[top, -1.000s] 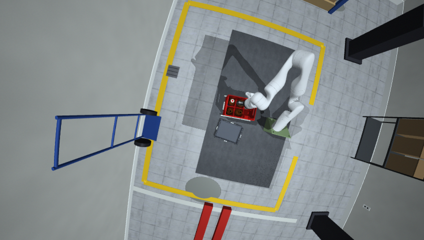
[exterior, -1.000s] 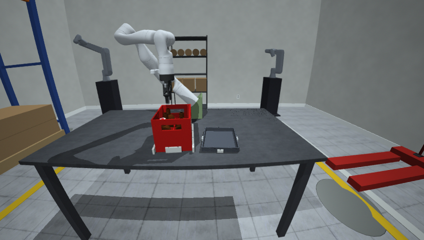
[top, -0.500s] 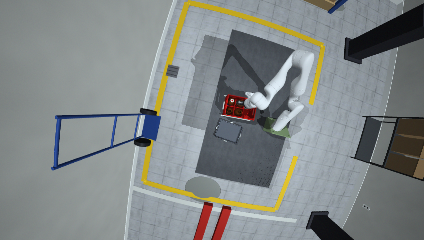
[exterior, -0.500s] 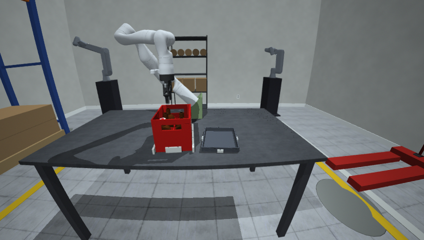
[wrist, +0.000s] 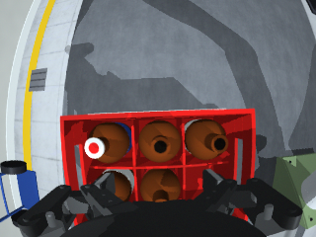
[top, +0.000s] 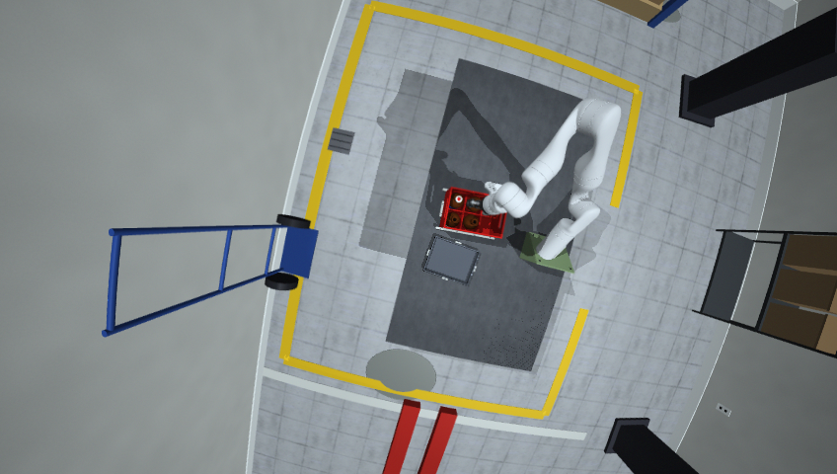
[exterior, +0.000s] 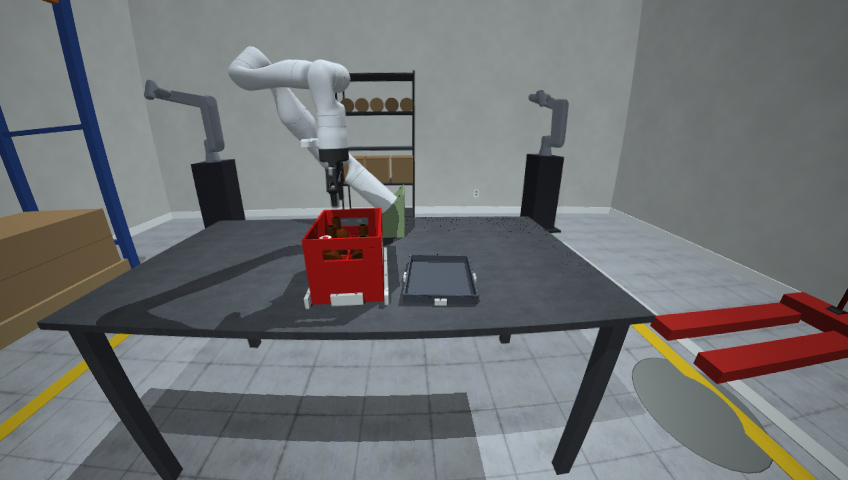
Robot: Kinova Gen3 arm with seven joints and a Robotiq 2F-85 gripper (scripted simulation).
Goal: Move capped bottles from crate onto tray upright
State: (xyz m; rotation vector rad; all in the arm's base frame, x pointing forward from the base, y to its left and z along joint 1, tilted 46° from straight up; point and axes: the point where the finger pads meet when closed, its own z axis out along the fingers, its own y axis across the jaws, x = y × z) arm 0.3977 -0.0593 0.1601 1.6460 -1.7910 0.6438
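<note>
Right now my hand is 20 mm to the right of the red crate and 150 mm above it. Round my hand: grey tray 50 mm ahead, 270 mm to the left, 220 mm below.
</note>
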